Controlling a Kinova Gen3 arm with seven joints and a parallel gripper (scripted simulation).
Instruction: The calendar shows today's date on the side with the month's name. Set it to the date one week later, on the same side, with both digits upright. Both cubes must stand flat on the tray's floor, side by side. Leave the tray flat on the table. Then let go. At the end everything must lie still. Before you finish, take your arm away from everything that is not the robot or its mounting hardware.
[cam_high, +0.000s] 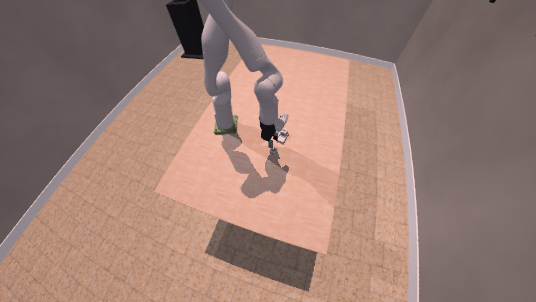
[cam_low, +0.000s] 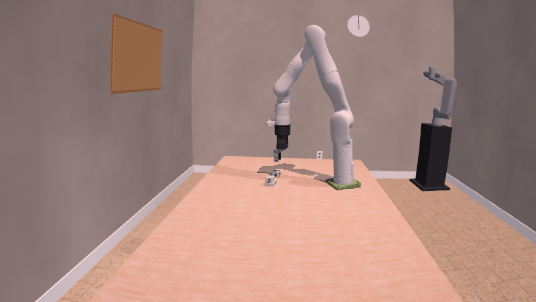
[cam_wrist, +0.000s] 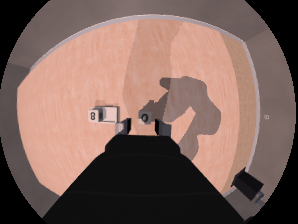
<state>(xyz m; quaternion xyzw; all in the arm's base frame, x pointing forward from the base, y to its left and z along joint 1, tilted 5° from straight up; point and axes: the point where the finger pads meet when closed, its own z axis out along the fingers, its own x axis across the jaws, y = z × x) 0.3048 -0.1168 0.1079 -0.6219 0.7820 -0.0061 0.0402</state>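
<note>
Right now my hand is 3 cm short of the tray, 11 cm to the right of it and 9 cm above it.
</note>
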